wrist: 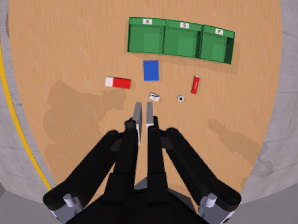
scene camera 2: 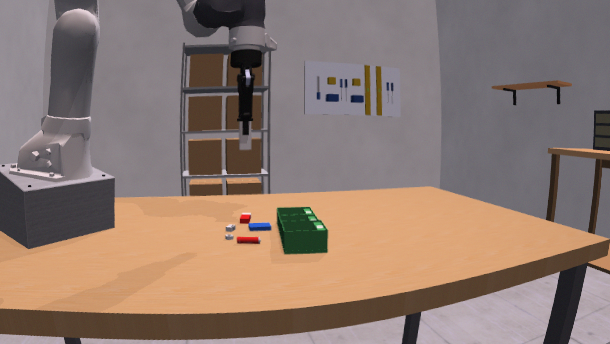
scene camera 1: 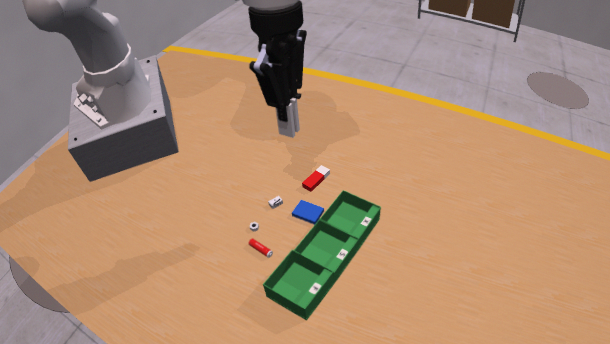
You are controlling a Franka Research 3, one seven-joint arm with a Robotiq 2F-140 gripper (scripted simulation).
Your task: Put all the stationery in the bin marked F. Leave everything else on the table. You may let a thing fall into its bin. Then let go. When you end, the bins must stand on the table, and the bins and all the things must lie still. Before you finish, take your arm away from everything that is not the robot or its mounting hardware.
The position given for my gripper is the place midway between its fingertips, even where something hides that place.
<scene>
In view: my gripper (scene camera 1: 289, 131) and a green three-compartment bin (scene camera 1: 296, 275).
The green three-compartment bin is seen too in the wrist view (wrist: 148, 36) and in scene camera 2 (scene camera 2: 297, 239). My gripper is seen too in the wrist view (wrist: 144, 110) and in scene camera 2 (scene camera 2: 245, 149).
</scene>
